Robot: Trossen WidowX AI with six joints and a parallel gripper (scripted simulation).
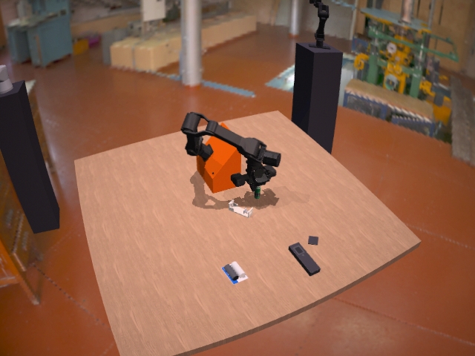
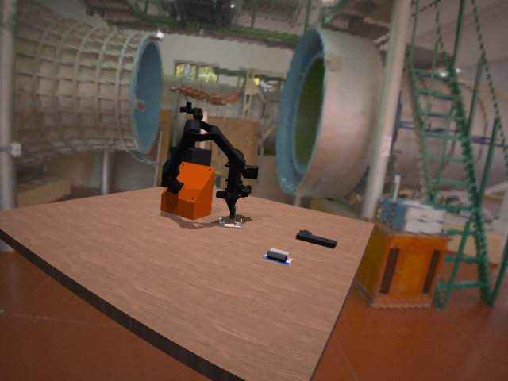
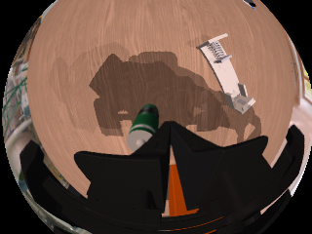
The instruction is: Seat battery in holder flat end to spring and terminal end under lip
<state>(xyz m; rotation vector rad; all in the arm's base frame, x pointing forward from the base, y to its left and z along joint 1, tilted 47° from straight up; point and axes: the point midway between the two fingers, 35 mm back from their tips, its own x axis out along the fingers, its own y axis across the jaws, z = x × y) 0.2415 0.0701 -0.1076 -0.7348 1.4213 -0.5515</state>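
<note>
Right now the battery is 2 cm to the left of my gripper tip and 1 cm below it. From my gripper tip the other things lie so: battery door: 33 cm ahead, 12 cm to the left, 4 cm below; black remote: 41 cm ahead, 4 cm to the left, 3 cm below.
</note>
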